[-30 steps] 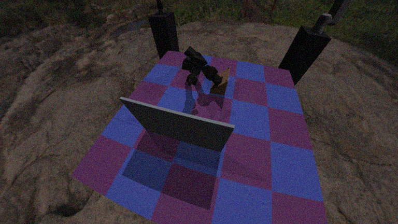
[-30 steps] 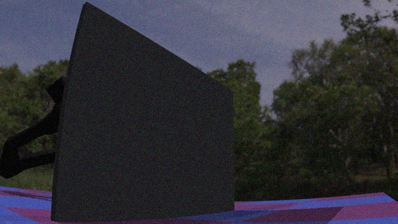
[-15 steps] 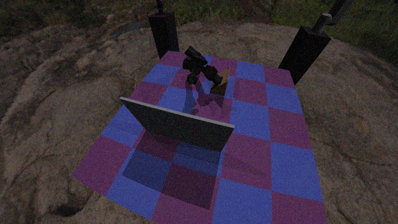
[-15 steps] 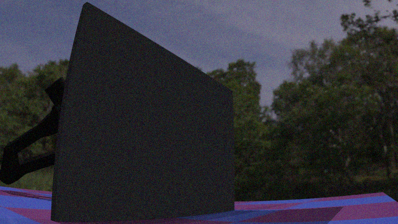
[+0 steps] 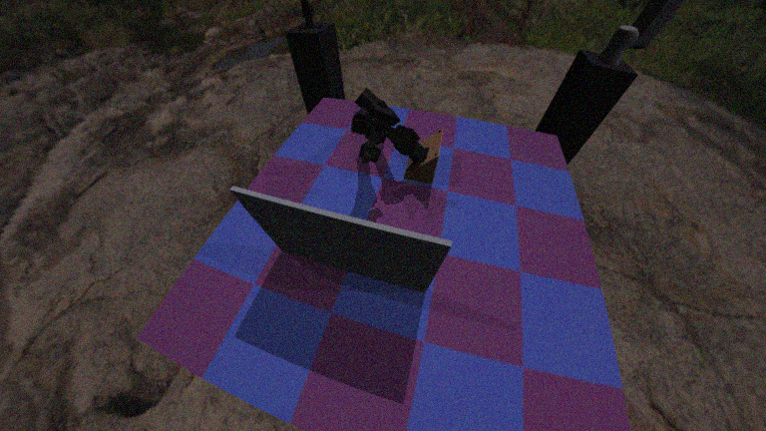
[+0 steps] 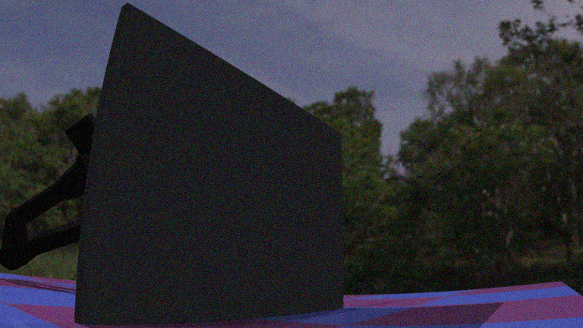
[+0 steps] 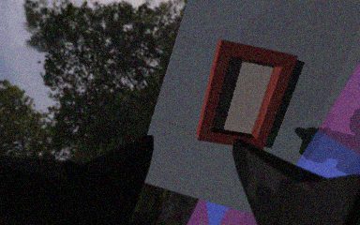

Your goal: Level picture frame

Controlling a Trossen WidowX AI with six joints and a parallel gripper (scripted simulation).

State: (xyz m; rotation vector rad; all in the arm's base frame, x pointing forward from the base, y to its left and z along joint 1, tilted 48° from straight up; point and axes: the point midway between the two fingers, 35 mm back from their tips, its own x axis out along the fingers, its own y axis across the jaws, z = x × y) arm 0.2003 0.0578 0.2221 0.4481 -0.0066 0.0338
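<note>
Right now the picture frame is 20 cm ahead of my gripper tip, 1 cm to the right of it and 9 cm below it. Round my gripper tip: grey wall panel (21 cm ahead, 11 cm below).
</note>
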